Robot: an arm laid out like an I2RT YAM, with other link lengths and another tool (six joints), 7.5 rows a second.
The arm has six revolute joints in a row. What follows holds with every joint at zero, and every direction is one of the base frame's.
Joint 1 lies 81.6 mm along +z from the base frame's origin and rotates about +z.
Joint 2 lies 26.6 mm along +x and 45.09 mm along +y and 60.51 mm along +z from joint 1 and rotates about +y.
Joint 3 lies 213.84 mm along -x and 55.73 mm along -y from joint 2 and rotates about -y.
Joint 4 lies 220.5 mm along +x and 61.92 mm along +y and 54 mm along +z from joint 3 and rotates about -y.
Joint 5 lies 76.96 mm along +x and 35.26 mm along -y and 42.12 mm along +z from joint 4 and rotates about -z.
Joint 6 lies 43.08 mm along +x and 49 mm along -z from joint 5 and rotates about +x.
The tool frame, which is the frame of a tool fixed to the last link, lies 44 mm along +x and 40 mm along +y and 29 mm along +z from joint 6; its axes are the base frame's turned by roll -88.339, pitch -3.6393 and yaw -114.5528 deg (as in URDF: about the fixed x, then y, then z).
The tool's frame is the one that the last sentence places.
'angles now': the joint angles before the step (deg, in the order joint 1, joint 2, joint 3, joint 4, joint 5, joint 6). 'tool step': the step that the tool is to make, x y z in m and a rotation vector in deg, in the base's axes. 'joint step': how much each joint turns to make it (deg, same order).
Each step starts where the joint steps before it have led.
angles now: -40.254 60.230 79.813 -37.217 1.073 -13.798
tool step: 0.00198 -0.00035 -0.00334 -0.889 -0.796 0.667
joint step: -0.001 -0.606 -2.224 2.804 -0.591 -0.353
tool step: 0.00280 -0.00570 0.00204 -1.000 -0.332 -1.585
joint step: 0.002 0.918 0.388 1.432 1.677 -0.090
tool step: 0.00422 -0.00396 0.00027 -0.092 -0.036 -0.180
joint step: -0.002 1.296 0.628 0.755 0.184 0.002
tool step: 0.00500 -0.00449 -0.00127 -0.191 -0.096 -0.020
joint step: -0.044 1.291 0.126 1.365 -0.001 -0.087
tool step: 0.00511 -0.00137 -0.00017 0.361 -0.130 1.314
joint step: 0.044 1.368 0.700 0.534 -1.320 0.011
